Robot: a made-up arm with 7 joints.
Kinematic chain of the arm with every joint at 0, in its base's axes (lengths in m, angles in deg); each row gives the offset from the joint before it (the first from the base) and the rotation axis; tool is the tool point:
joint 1: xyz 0 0 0.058 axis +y
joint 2: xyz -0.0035 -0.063 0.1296 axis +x
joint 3: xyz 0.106 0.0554 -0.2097 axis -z
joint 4: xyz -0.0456 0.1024 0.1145 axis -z
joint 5: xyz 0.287 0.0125 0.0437 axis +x
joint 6: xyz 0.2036 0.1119 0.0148 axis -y
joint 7: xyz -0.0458 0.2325 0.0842 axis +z
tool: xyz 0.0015 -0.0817 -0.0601
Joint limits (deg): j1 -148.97..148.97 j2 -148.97..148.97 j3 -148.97..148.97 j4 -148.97..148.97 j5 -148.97..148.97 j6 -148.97..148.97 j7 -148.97..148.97
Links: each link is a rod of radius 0.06 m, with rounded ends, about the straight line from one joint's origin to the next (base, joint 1, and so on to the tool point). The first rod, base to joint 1, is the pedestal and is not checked.
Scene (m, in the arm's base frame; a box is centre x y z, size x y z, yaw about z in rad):
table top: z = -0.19
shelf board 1: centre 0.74 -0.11 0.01 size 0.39 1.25 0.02 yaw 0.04
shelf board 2: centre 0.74 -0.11 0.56 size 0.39 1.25 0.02 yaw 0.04
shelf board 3: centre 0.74 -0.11 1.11 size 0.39 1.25 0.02 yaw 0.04
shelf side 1: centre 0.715 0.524 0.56 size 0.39 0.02 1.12 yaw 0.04
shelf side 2: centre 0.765 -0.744 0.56 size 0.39 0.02 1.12 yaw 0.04
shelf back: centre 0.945 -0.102 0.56 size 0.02 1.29 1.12 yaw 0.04
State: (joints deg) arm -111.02 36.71 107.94 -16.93 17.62 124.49 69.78
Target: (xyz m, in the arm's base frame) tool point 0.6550 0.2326 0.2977
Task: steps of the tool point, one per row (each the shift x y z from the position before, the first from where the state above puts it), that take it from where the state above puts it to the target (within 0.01 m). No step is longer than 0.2 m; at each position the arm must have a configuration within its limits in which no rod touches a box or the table.
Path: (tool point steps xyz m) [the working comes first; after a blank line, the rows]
Joints at the target: -23.12 0.84 61.86 -43.62 -26.07 131.43 68.72
Straight joint move there: touches shelf board 2.

1: 0.1209 0.0808 0.0571
2: 0.1190 0.0950 0.0169
3: 0.1049 0.1030 -0.0213
4: 0.0803 0.1042 -0.0531
5: 0.0498 0.0988 -0.0758
6: 0.0177 0.0867 -0.0885
7: -0.0122 0.0701 -0.0915
8: 0.0845 -0.0851 0.0572
9: 0.0607 -0.0585 0.0468
10: 0.0489 -0.0166 0.0312
11: 0.0462 0.0281 0.0023
12: 0.0435 0.0636 -0.0420
13: 0.0302 0.0811 -0.0955

